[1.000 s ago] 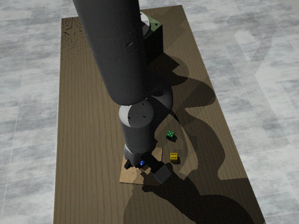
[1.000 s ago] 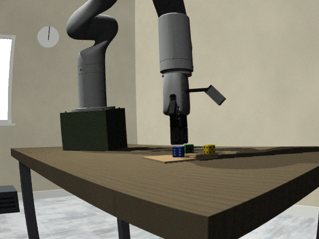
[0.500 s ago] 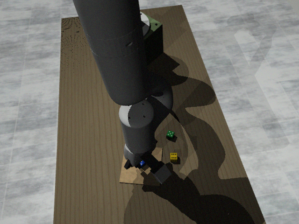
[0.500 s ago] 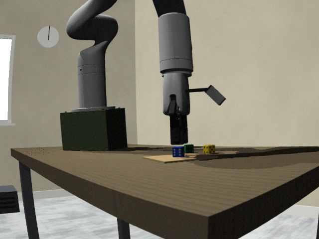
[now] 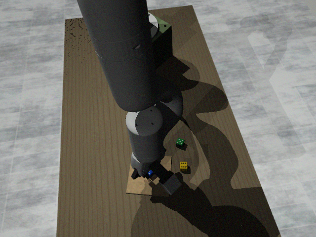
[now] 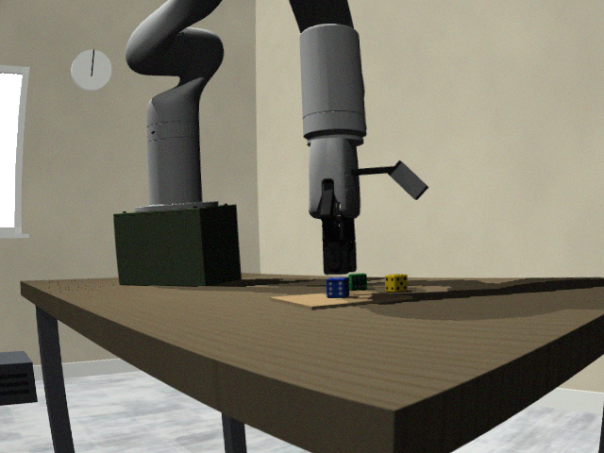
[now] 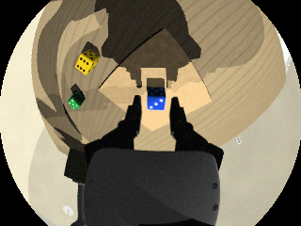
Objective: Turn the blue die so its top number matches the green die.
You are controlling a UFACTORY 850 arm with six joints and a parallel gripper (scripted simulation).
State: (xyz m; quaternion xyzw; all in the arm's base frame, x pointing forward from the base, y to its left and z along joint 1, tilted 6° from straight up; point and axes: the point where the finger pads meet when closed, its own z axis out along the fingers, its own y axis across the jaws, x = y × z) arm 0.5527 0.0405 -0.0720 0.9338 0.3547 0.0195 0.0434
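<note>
My gripper is now 4 cm above the blue die. The rest, counted from my hand: tan mat 5 cm below; then yellow die 11 cm to the left, 4 cm below, 2 cm behind; then green die 11 cm to the left, 11 cm behind, 4 cm below.
</note>
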